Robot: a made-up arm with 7 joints. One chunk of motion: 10 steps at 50 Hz.
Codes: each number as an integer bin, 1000 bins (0 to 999) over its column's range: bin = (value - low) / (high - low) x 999, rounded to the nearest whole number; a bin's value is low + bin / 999 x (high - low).
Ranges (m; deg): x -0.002..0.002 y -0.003..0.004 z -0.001..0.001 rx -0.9..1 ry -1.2..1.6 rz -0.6..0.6
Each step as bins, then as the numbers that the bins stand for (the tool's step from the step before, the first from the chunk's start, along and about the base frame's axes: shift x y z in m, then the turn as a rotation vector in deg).
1 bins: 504 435 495 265 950 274
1 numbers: 0.00002 0.00005 -0.00001 -0.396 1.463 -0.271
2 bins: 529 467 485 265 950 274
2 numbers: 0.00012 0.00027 -0.00003 -0.396 1.463 -0.271
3 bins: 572 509 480 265 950 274
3 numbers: 0.00029 0.00057 -0.00004 -0.396 1.463 -0.271
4 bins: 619 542 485 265 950 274
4 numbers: 0.00048 0.00080 -0.00003 -0.396 1.463 -0.271
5 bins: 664 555 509 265 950 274
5 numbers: 0.00066 0.00089 0.00002 -0.396 1.463 -0.271
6 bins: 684 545 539 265 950 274
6 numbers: 0.00074 0.00082 0.00008 -0.396 1.463 -0.271
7 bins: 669 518 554 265 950 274
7 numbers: 0.00068 0.00063 0.00011 -0.396 1.463 -0.271
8 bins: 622 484 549 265 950 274
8 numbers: 0.00049 0.00039 0.00010 -0.396 1.463 -0.271
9 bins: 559 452 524 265 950 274
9 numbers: 0.00024 0.00017 0.00005 -0.396 1.463 -0.271
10 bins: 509 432 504 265 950 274
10 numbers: 0.00004 0.00003 0.00001 -0.396 1.463 -0.271
